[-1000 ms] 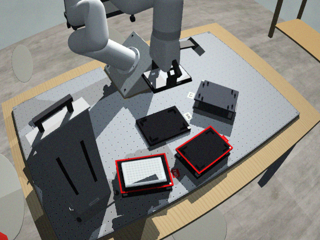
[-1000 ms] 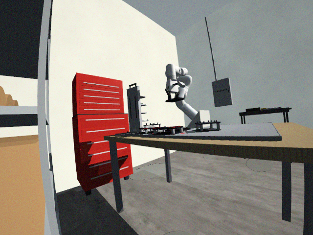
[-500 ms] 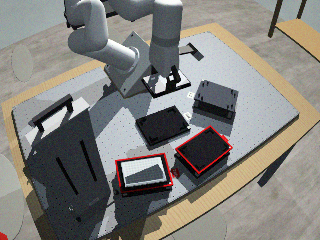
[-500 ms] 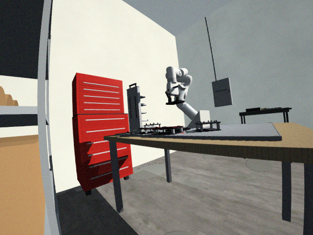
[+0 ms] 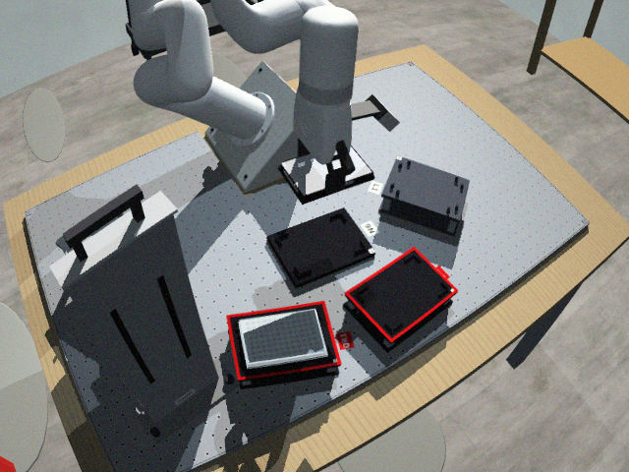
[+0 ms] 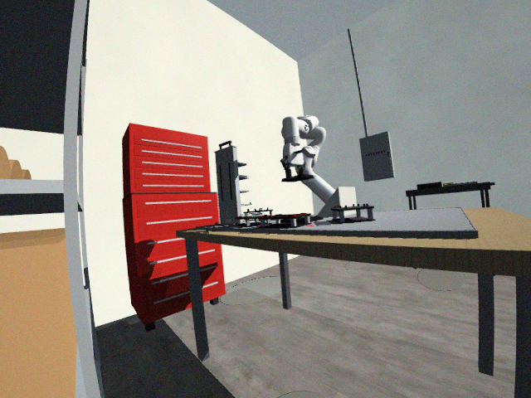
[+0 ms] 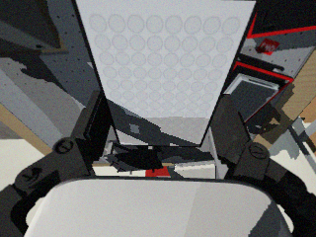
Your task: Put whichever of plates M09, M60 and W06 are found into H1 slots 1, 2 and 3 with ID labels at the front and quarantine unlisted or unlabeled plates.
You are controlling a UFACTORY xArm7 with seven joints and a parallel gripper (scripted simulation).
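Right now the black nest N6 is 1 cm to the left of my hand and 20 cm below it. From my hand the other things lie so: deck label: 7 cm behind, 19 cm to the left, 21 cm below; white well plate: 15 cm ahead, 16 cm to the right, 16 cm below; dark-framed plate: 1 cm to the left, 1 cm below.
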